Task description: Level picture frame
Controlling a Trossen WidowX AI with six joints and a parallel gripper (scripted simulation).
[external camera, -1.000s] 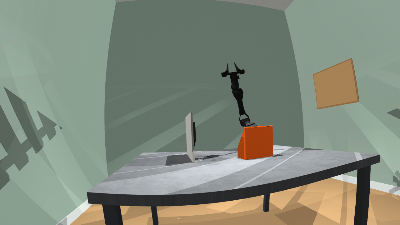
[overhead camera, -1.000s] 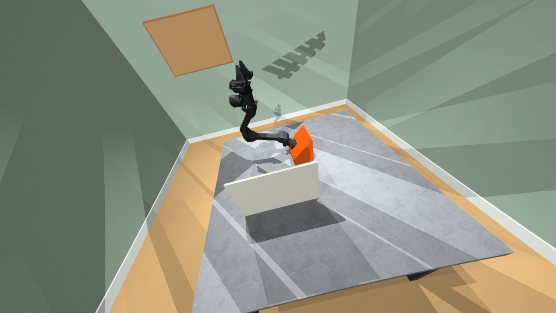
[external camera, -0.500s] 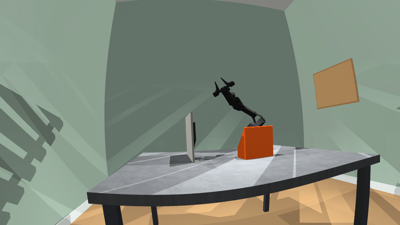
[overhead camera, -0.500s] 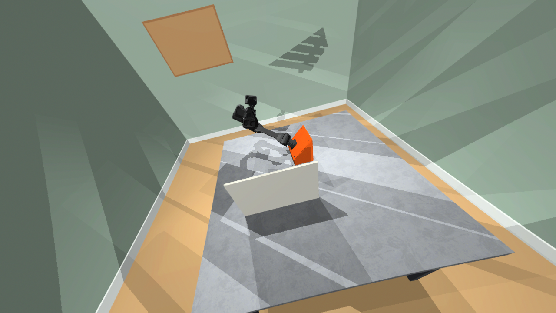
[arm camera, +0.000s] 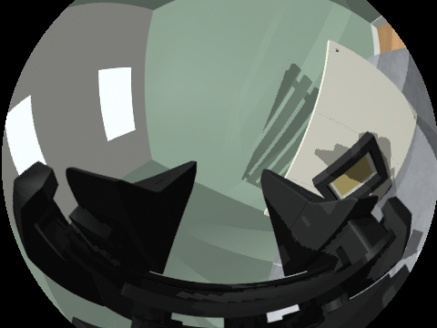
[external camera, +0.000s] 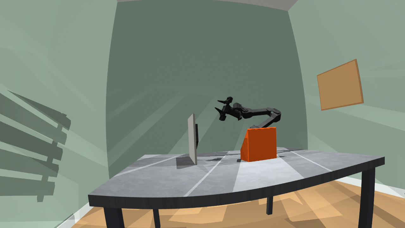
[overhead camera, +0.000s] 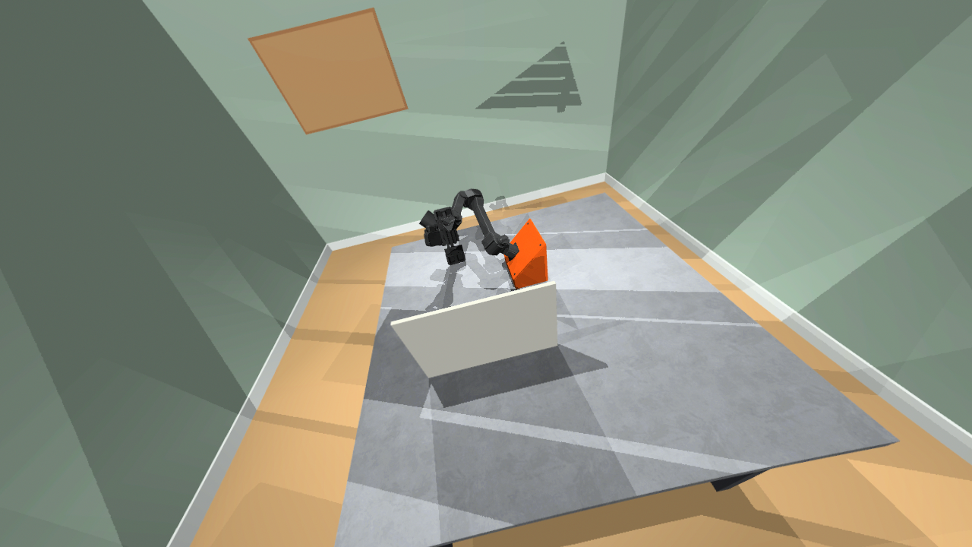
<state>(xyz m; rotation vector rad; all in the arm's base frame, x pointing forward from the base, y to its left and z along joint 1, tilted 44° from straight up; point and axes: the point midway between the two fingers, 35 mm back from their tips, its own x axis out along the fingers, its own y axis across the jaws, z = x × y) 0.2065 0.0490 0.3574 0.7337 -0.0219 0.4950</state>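
The picture frame is 170 mm ahead of my gripper tip, 30 mm to the left of it and 230 mm below it. From my gripper tip the other things lie so: wall panel: 180 mm ahead, 20 mm to the left, 240 mm below.
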